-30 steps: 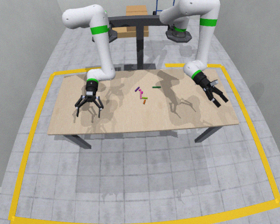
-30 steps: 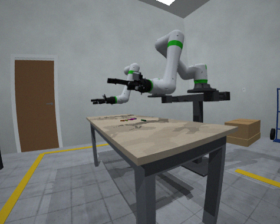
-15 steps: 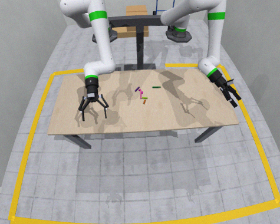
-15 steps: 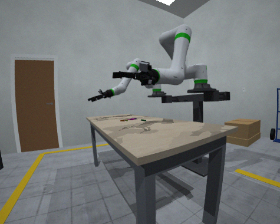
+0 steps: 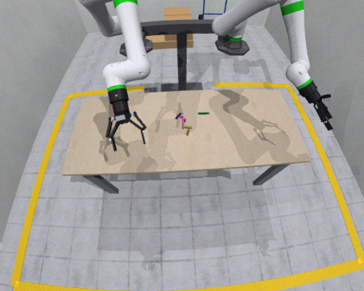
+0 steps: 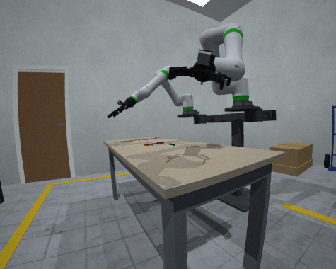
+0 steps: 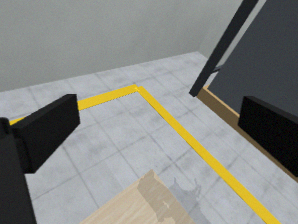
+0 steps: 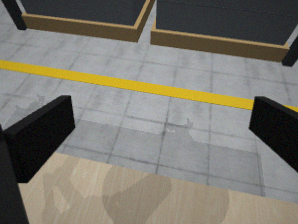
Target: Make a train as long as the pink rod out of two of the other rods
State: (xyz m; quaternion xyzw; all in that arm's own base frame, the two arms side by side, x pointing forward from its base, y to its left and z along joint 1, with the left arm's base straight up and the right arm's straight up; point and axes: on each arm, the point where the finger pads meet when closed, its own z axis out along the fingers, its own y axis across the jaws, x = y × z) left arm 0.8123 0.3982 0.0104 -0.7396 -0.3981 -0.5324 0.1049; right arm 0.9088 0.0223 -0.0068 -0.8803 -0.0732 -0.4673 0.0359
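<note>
My right hand is 32 cm past the pink rod, 27 cm to the right of it and 26 cm above it. The rest, counted from my right hand: orange rod (30 cm to the left, 26 cm below, 24 cm behind); purple rod (38 cm behind, 26 cm below, 23 cm to the left); lime rod (30 cm to the left, 28 cm behind, 26 cm below).
</note>
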